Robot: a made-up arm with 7 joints.
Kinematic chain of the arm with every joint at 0, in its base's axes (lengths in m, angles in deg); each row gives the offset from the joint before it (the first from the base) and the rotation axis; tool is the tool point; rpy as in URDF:
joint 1: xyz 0 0 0.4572 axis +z
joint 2: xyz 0 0 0 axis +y
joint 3: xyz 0 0 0.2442 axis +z
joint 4: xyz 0.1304 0 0 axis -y
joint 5: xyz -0.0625 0 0.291 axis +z
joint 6: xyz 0 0 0 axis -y
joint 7: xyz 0.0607 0 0 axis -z
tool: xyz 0 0 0 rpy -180 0 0
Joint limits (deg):
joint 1: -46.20..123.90
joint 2: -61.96..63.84
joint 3: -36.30..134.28
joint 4: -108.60..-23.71
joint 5: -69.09..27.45
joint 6: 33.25..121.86
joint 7: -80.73..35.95
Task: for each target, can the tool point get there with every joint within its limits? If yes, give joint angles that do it. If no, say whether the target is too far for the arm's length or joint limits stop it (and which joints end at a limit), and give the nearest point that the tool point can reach.
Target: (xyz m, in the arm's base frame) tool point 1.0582 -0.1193 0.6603
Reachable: no: too far | nearest point 0.6200 -0.0699 0.5762 | short by 0.449 m
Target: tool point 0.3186 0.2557 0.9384
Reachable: yes | joints 9.51 10.07 36.61 -43.66 8.28 82.67 21.48
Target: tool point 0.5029 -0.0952 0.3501
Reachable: yes | joints -29.80 38.66 23.82 -101.49 -54.11 57.43 -65.35
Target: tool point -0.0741 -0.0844 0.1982
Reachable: no: joint limits stop it (at a limit: joint 2, joint 3, joint 4, joint 6) | nearest point -0.2765 -0.3150 0.2449 | short by 0.310 m
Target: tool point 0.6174 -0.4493 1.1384
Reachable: no: too far | nearest point 0.3832 -0.2789 0.8800 | short by 0.388 m
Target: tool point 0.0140 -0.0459 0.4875
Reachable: no: joint limits stop it (at a limit: joint 4, joint 6) | nearest point 0.1152 -0.3776 0.7065 | short by 0.410 m
